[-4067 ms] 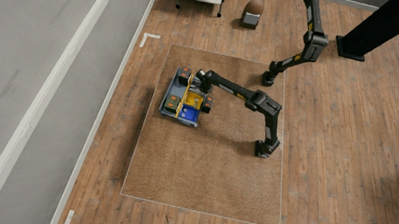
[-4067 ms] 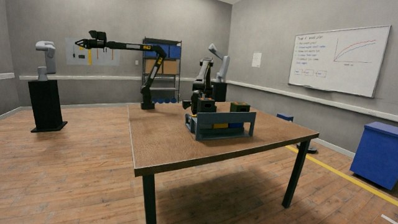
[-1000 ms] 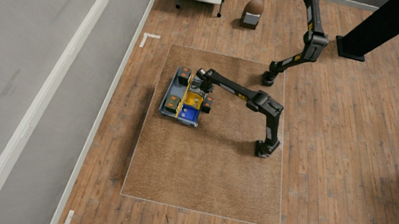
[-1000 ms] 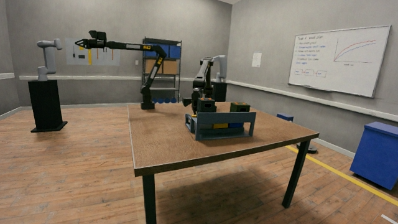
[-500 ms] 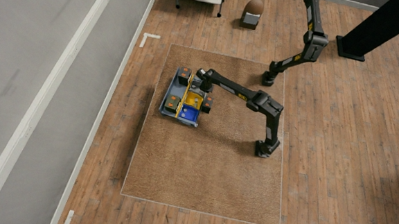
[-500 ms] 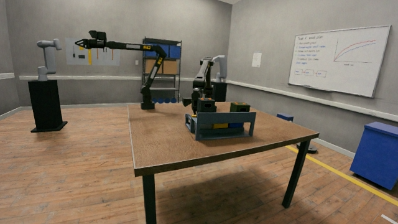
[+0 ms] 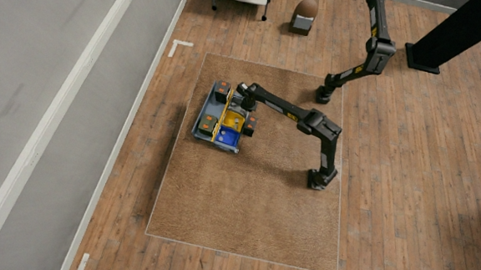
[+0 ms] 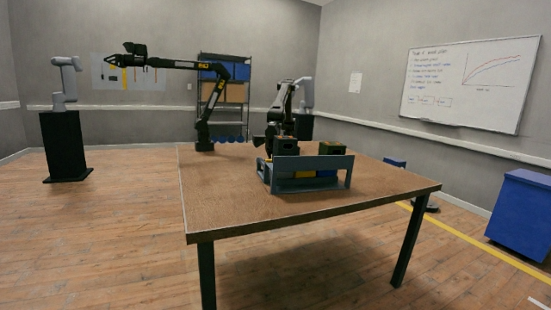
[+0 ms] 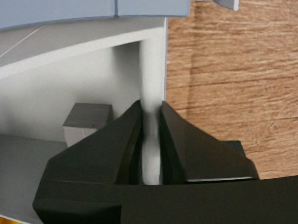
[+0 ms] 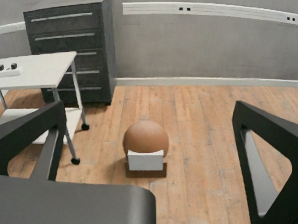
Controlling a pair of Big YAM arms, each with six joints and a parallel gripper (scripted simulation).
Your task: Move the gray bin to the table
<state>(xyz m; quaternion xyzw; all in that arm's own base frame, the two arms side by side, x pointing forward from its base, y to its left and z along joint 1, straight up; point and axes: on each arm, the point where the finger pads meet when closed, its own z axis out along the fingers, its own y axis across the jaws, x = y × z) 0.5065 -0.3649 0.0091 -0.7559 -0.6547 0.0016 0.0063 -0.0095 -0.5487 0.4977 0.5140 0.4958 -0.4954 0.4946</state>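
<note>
My left gripper is now 8 cm short of the gray open bin and 1 cm to the left of it. The rest, counted from my left hand: blue-gray shelf 13 cm ahead, 10 cm to the left, 2 cm above; then yellow bin 10 cm ahead, 10 cm to the left, 1 cm below; then blue bin 11 cm ahead, 21 cm to the left, 1 cm below.
</note>
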